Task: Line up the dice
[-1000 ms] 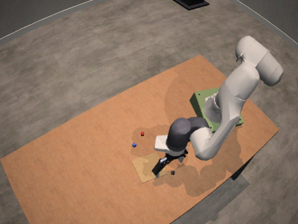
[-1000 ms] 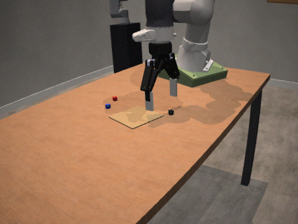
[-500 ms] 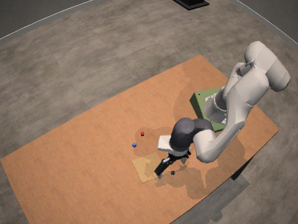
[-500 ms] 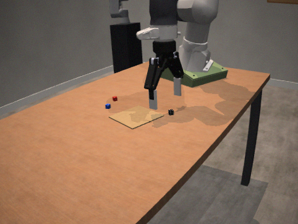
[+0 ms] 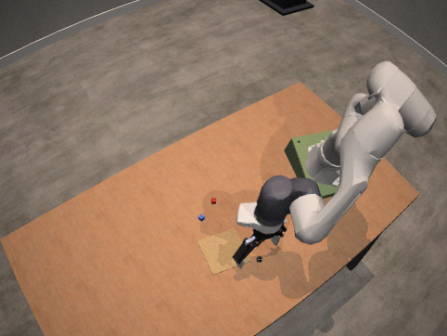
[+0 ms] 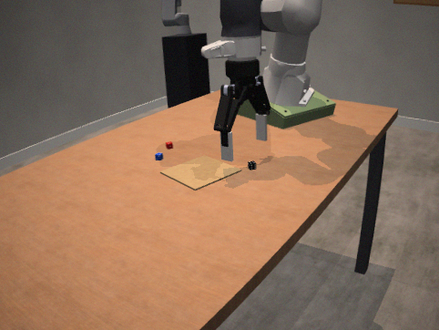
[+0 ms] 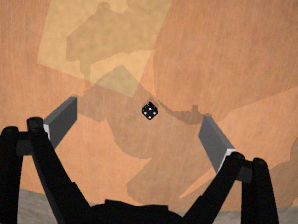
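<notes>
The black die is 10 mm behind my hand, 10 mm to the left of it and 50 mm below it. Also, from my hand: red die (20 mm behind, 270 mm to the right, 50 mm below); then blue die (50 mm ahead, 240 mm to the right, 50 mm below); then tan mat (60 mm ahead, 90 mm to the right, 60 mm below).
</notes>
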